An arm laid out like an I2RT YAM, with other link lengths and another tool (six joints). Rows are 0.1 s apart.
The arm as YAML. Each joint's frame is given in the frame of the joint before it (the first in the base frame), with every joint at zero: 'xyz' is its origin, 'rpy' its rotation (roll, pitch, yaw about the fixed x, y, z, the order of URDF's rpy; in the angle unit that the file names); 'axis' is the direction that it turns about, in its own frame. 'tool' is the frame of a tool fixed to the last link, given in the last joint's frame.
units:
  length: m
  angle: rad
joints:
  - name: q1
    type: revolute
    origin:
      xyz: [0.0, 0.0, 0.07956]
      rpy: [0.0, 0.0, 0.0]
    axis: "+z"
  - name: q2
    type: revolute
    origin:
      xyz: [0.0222, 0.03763, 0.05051]
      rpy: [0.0, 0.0, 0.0]
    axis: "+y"
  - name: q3
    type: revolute
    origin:
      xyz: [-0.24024, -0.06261, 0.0]
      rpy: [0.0, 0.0, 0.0]
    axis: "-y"
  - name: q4
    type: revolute
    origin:
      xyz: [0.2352, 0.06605, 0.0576]
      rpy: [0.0, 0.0, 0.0]
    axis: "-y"
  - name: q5
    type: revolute
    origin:
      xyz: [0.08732, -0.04, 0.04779]
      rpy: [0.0, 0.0, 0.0]
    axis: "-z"
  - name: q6
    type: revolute
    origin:
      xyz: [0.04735, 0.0, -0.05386]
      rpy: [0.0, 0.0, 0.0]
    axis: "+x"
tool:
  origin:
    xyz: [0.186, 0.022, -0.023]
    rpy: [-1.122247, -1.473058, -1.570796]
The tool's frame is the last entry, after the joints.
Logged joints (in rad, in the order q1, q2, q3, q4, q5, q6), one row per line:
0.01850 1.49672 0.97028 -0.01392 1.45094 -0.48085
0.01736 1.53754 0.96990 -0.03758 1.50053 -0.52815
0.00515 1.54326 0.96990 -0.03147 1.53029 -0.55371
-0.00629 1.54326 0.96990 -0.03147 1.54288 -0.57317
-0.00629 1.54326 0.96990 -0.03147 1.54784 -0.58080
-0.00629 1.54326 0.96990 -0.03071 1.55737 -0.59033
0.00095 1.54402 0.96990 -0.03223 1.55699 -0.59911
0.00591 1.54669 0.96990 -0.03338 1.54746 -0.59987
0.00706 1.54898 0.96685 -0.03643 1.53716 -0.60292
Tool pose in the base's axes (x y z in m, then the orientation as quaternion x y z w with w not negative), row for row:
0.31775 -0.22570 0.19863 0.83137 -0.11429 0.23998 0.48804
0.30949 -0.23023 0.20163 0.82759 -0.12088 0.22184 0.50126
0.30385 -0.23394 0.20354 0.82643 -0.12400 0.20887 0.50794
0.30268 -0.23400 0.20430 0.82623 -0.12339 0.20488 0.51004
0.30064 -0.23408 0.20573 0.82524 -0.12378 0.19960 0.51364
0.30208 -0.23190 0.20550 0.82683 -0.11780 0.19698 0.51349
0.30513 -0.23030 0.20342 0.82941 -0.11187 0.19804 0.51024
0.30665 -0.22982 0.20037 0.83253 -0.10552 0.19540 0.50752
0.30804 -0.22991 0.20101 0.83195 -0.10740 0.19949 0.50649
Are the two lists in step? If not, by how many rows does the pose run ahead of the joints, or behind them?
The pose runs 1 row ahead of the joints: the pose in row i belongs to the joints in row i + 1.
